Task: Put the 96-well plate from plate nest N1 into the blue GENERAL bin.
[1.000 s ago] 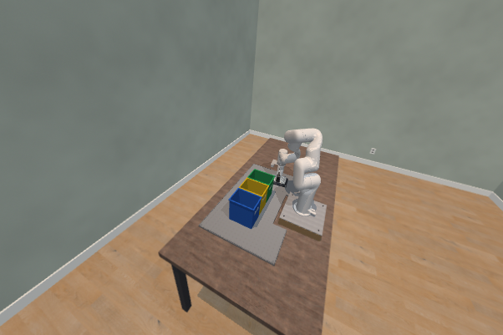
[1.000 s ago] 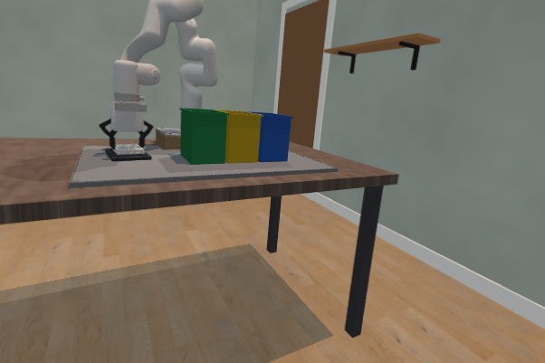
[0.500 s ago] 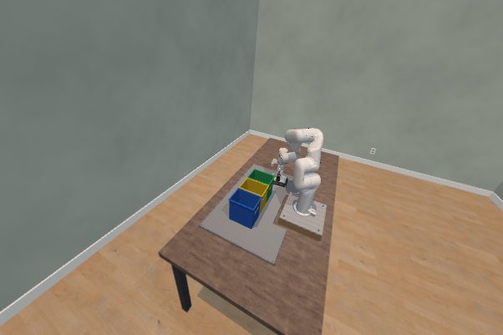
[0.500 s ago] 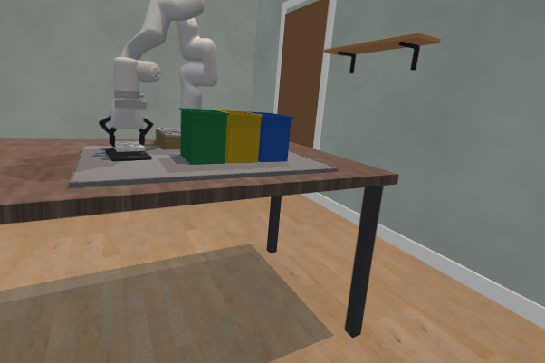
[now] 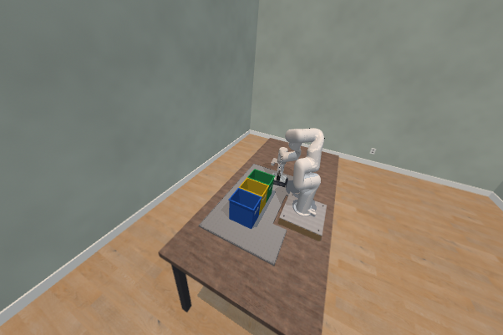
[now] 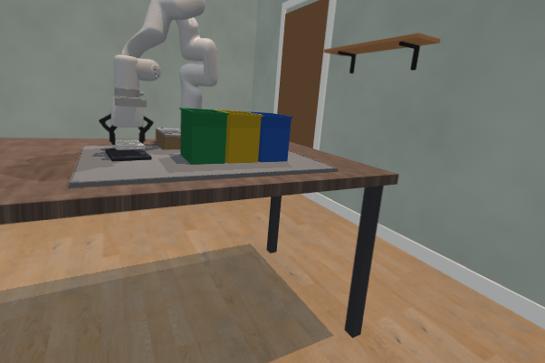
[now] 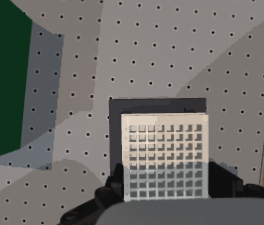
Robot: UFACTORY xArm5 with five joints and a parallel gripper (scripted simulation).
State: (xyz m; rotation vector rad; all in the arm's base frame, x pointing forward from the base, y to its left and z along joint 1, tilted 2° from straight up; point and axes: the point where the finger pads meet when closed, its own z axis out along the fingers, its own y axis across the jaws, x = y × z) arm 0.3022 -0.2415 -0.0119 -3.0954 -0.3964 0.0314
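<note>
The plate nest N1 lies 50 mm below my hand. Round my hand: yellow bin 30 mm ahead, 380 mm to the left, 40 mm above; then green bin 50 mm ahead, 250 mm to the left, 40 mm above; then white 96-well plate 10 mm below.
</note>
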